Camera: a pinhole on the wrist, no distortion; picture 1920 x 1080 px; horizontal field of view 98.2 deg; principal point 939.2 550.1 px. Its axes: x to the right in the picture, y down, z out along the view. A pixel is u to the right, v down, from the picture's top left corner.
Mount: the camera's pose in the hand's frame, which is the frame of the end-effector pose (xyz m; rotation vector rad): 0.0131 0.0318 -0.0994 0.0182 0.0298 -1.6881
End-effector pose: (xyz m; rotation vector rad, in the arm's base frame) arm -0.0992 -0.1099 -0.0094 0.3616 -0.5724 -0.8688
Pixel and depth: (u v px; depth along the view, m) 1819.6 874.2 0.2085
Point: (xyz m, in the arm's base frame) -0.2494 -0.2938 -0.0116
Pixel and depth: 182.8 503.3 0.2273
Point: -0.0258 -0.0007 0.2250
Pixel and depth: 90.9 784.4 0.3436
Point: 0.0435 -0.0337 0.4258
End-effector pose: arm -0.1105 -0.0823 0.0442 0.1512 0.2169 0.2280
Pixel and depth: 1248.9 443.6 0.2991
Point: -0.0827 -0.1956 0.2267
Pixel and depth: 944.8 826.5 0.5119
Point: 0.1607 -0.0957 0.4033
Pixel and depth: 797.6 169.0 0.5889
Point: -0.2552 -0.0613 0.5936
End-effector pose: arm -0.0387 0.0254 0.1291 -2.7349 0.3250 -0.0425
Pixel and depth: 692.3 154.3 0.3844
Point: -0.2002 0.0293 -0.1954
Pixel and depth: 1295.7 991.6 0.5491
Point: 0.3199 0.3516 -0.1866
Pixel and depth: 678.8 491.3 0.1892
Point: -0.0433 -0.0201 0.0115
